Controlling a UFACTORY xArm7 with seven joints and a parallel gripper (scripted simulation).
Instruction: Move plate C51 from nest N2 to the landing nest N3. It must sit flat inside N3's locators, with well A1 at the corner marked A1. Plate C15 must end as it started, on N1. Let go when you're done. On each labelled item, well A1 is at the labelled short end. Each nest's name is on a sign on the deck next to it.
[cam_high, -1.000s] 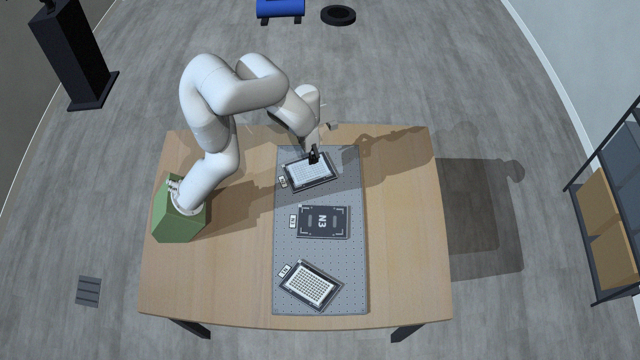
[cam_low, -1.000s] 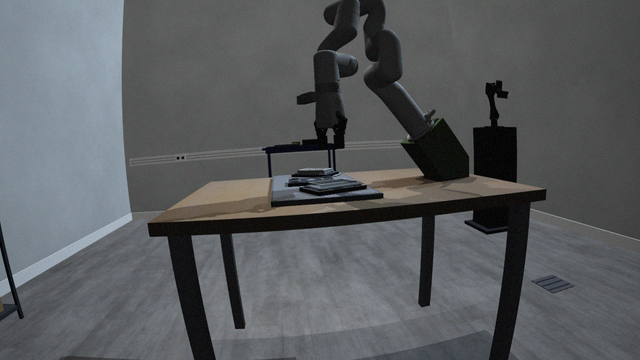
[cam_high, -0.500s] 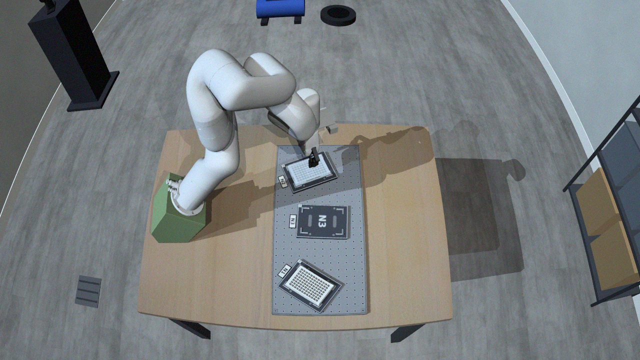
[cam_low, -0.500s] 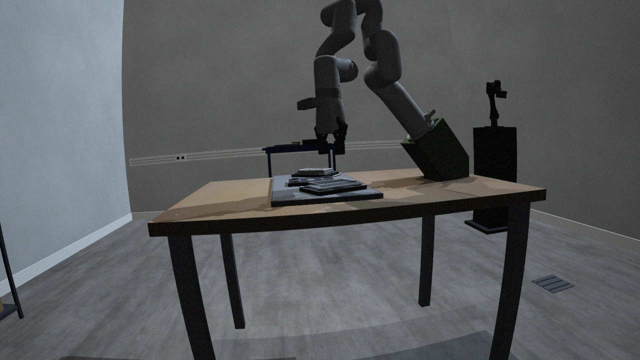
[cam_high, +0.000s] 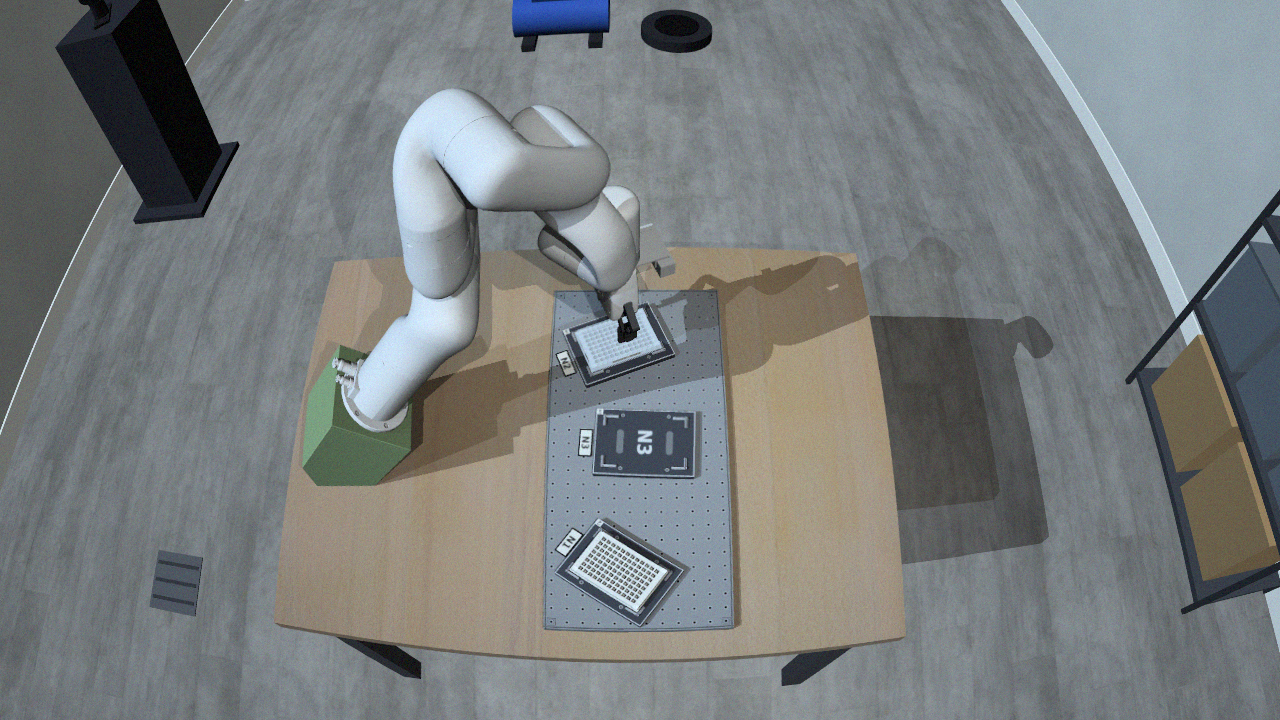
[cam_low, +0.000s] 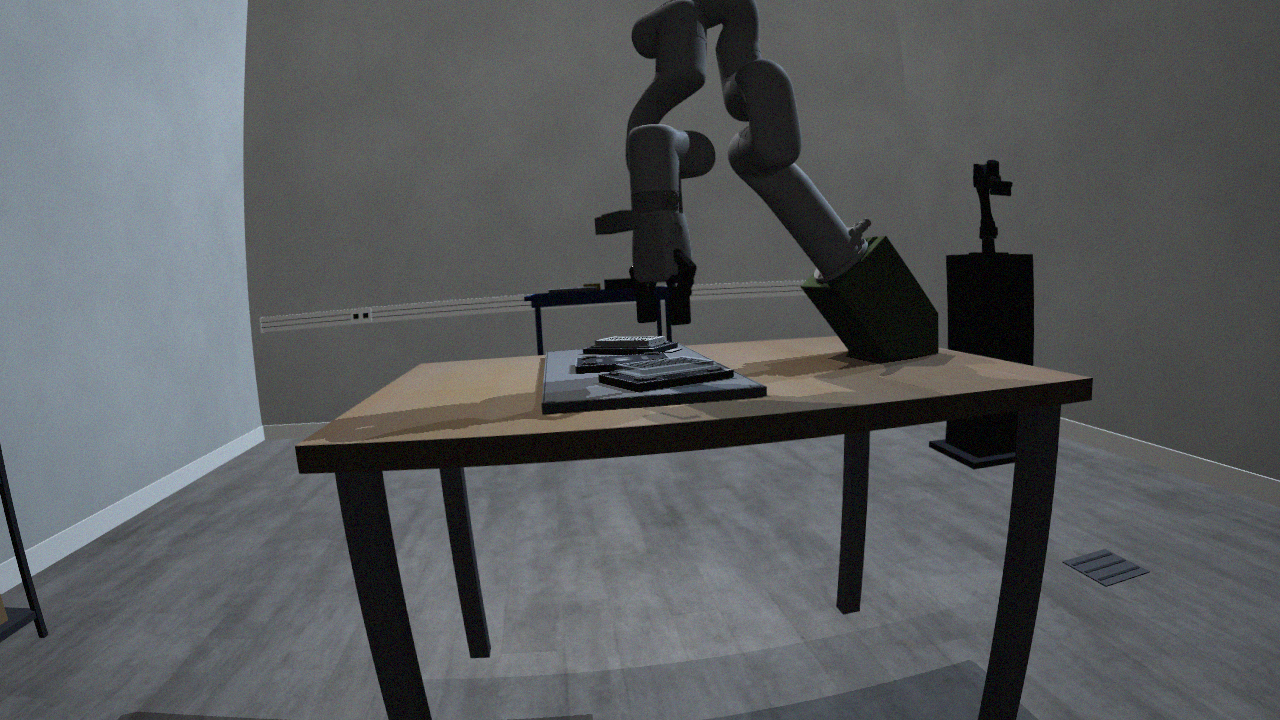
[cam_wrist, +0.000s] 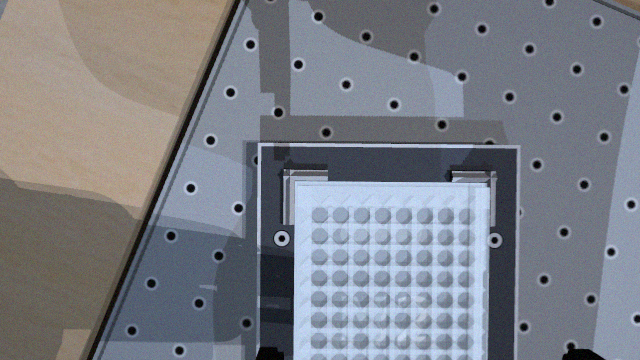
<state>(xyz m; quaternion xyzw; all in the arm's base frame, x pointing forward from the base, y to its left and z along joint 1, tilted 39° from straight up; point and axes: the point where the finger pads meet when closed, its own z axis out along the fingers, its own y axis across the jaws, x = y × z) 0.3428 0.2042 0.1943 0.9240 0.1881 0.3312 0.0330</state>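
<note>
My hand is 8 cm above the plate. Also, from my hand: nest N1 (2 cm ahead, 43 cm to the right, 9 cm below); then nest N2 (9 cm below); then nest N3 base (5 cm ahead, 19 cm to the right, 9 cm below).
</note>
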